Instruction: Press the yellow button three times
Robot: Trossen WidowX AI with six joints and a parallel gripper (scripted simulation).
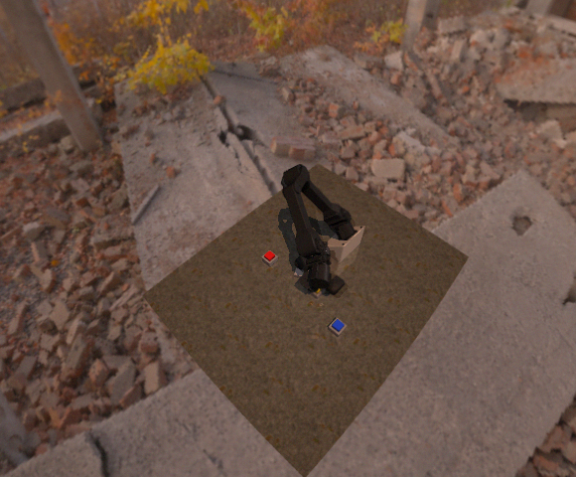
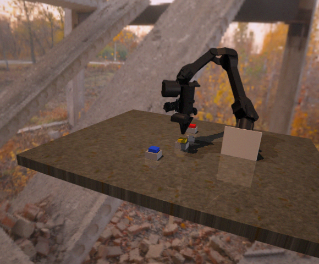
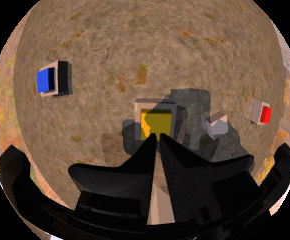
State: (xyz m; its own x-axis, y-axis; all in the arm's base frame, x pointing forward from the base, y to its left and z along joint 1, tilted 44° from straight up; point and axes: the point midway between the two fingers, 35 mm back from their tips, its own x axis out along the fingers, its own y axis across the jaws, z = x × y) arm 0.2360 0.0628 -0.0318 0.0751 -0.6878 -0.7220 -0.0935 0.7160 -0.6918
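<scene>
Now: gripper tip 30 mm above the yellow button. The rest, counted from my gripper tip: small grey block: 100 mm to the right, 50 mm below; then red button: 40 mm ahead, 230 mm to the right, 30 mm below; then blue button: 50 mm ahead, 160 mm to the left, 30 mm below.
</scene>
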